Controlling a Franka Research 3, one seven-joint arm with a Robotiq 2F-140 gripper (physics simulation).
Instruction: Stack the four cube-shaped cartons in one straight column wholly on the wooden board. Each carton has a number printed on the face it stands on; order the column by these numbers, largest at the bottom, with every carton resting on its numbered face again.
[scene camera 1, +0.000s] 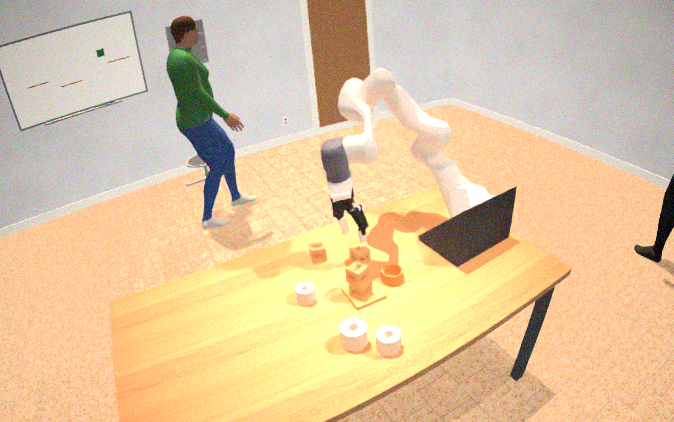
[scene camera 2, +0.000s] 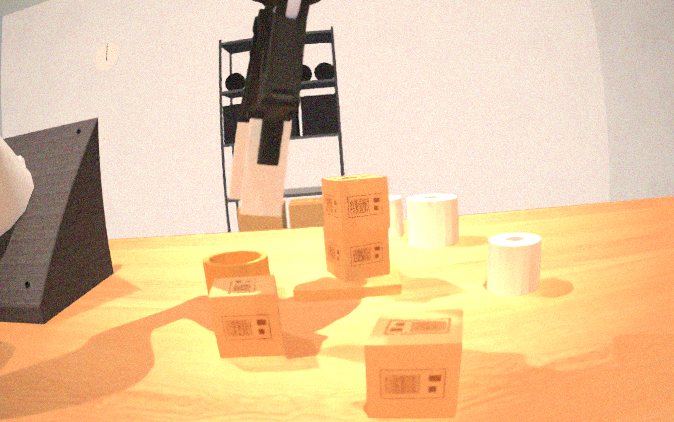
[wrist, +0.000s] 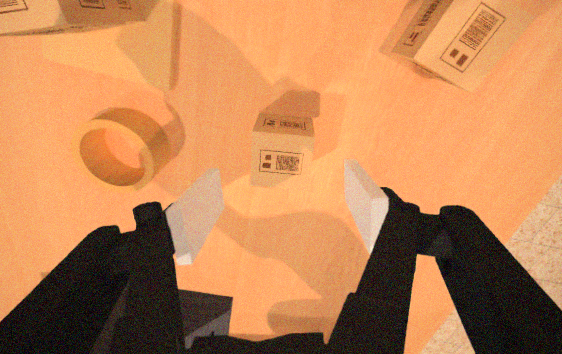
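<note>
Two cartons are stacked on the wooden board (scene camera 1: 364, 303) (scene camera 2: 347, 291): a lower carton (scene camera 1: 360, 288) (scene camera 2: 357, 255) and an upper carton (scene camera 1: 356, 275) (scene camera 2: 355, 202), roughly aligned. A third carton (scene camera 1: 359, 254) (scene camera 2: 245, 327) (wrist: 281, 157) stands on the table behind the board in scene camera 1. A fourth carton (scene camera 1: 317, 254) (scene camera 2: 413, 375) (wrist: 462, 45) stands apart, near the table's far edge in that view. My gripper (scene camera 1: 353, 235) (scene camera 2: 250, 205) (wrist: 282, 183) is open and empty, above the third carton, which shows between the fingers in the wrist view. The printed numbers are hidden underneath.
An orange ring-shaped bowl (scene camera 1: 392, 278) (scene camera 2: 235, 271) (wrist: 150, 127) stands close to the third carton and the board. White rolls (scene camera 1: 353, 337) (scene camera 1: 388, 342) (scene camera 1: 305, 295) stand around the board. A dark slanted panel (scene camera 1: 470, 230) (scene camera 2: 60, 225) stands near the arm's base.
</note>
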